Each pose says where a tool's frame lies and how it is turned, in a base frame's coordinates. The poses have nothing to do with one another.
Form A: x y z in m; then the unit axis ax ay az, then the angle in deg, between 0 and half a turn.
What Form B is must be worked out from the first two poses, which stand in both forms.
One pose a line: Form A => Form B
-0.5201 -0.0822 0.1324 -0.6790 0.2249 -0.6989 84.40 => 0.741 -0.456 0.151 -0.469 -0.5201 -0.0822 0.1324
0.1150 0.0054 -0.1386 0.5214 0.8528 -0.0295 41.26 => 0.936 0.184 0.300 -0.010 0.1150 0.0054 -0.1386
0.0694 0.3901 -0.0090 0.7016 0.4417 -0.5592 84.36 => 0.741 0.471 0.297 -0.375 0.0694 0.3901 -0.0090
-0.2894 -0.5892 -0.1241 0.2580 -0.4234 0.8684 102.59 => 0.625 0.201 -0.330 0.678 -0.2894 -0.5892 -0.1241
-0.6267 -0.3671 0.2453 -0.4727 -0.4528 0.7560 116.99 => 0.523 -0.403 -0.386 0.645 -0.6267 -0.3671 0.2453
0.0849 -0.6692 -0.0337 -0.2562 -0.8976 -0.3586 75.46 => 0.791 -0.157 -0.549 -0.219 0.0849 -0.6692 -0.0337
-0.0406 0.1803 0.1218 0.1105 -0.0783 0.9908 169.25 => 0.094 0.110 -0.078 0.986 -0.0406 0.1803 0.1218
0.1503 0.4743 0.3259 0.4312 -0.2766 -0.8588 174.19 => 0.051 0.431 -0.276 -0.858 0.1503 0.4743 0.3259
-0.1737 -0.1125 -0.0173 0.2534 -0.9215 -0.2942 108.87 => 0.582 0.206 -0.750 -0.239 -0.1737 -0.1125 -0.0173
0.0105 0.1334 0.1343 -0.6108 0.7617 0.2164 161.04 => 0.165 -0.602 0.751 0.213 0.0105 0.1334 0.1343
